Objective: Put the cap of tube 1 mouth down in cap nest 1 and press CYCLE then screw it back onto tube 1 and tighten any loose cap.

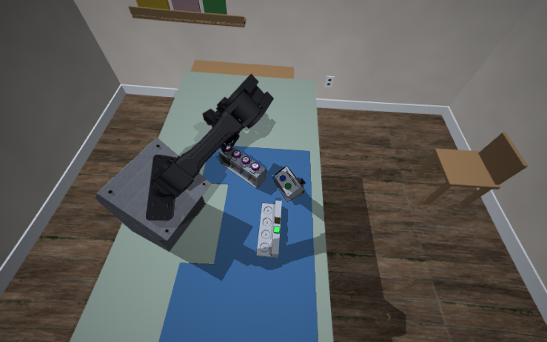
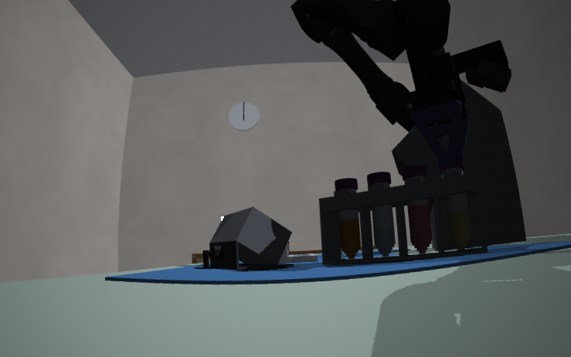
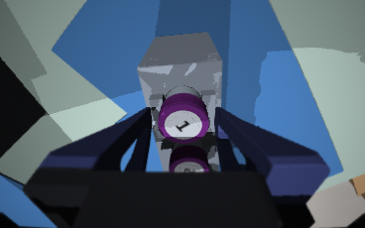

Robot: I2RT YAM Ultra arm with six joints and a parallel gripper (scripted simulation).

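My hand is right at the threaded neck of tube 1. From my hand the other things lie so: green ready key: 220 mm ahead, 220 mm to the right, 50 mm below; then key desk: 220 mm ahead, 200 mm to the right, 70 mm below; then blue cycle key: 210 mm ahead, 170 mm to the right, 50 mm below.
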